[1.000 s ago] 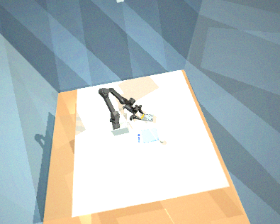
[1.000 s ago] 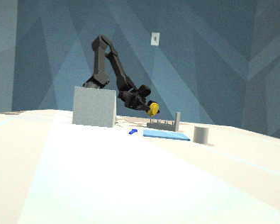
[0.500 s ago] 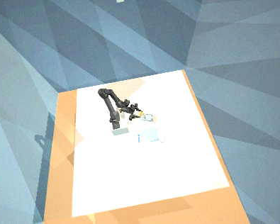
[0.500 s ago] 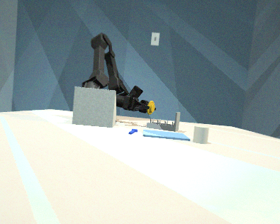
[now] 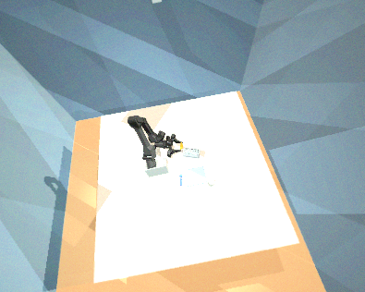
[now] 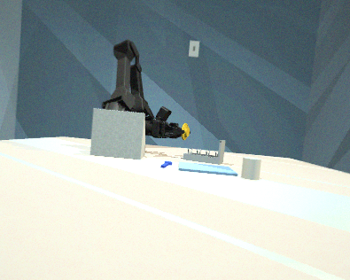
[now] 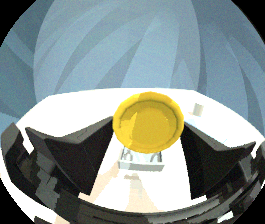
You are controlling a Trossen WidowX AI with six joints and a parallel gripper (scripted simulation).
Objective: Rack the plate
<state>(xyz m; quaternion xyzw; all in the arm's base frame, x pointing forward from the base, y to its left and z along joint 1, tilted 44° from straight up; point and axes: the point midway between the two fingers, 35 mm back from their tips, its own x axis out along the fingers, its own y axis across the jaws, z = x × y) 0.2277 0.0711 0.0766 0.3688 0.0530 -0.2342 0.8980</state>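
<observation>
Right now my gripper tip is 6 cm short of the dish rack, 3 cm to the left of it and 7 cm above it. From my gripper tip the other things lie so: blue spoon: 8 cm behind, 21 cm to the right, 9 cm below; light blue mat: 3 cm ahead, 22 cm to the right, 9 cm below; yellow plate: 1 cm behind.
</observation>
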